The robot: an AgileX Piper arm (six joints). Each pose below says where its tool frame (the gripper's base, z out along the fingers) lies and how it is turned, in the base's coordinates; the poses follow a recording.
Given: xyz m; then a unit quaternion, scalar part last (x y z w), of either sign.
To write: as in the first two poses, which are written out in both.
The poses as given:
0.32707 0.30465 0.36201 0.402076 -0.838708 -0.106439 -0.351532
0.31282 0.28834 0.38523 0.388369 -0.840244 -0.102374 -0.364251
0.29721 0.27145 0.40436 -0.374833 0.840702 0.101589 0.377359
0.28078 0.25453 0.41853 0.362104 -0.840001 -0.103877 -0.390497
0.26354 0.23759 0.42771 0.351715 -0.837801 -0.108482 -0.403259
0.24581 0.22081 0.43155 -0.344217 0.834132 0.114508 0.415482
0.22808 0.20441 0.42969 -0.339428 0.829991 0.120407 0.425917
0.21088 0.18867 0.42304 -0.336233 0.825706 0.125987 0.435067
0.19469 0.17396 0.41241 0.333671 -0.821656 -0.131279 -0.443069
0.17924 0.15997 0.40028 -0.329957 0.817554 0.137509 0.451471
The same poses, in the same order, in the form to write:
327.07 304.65 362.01; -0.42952 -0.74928 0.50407; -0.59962 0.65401 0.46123; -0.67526 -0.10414 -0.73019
312.82 288.34 385.23; -0.43298 -0.72723 0.53260; -0.57807 0.67738 0.45497; -0.69164 -0.11089 -0.71368
297.21 271.45 404.36; -0.43420 -0.70692 0.55834; -0.55357 0.69836 0.45371; -0.71065 -0.11208 -0.69456
280.78 254.53 418.53; -0.43279 -0.68946 0.58081; -0.52721 0.71618 0.45731; -0.73126 -0.10829 -0.67344
263.54 237.59 427.71; -0.42736 -0.67683 0.59939; -0.50184 0.72906 0.46544; -0.75201 -0.10189 -0.65123
245.81 220.81 431.55; -0.41778 -0.66940 0.61430; -0.47909 0.73680 0.47706; -0.77197 -0.09500 -0.62852
228.08 204.41 429.69; -0.40677 -0.66601 0.62528; -0.46088 0.74058 0.48901; -0.78875 -0.08926 -0.60819
210.88 188.67 423.04; -0.39533 -0.66489 0.63375; -0.44563 0.74215 0.50062; -0.80320 -0.08451 -0.58969
194.69 173.96 412.41; -0.38471 -0.66466 0.64049; -0.43199 0.74286 0.51141; -0.81571 -0.07995 -0.57291
179.24 159.97 400.28; -0.37461 -0.66368 0.64746; -0.41535 0.74444 0.52277; -0.82895 -0.07309 -0.55453

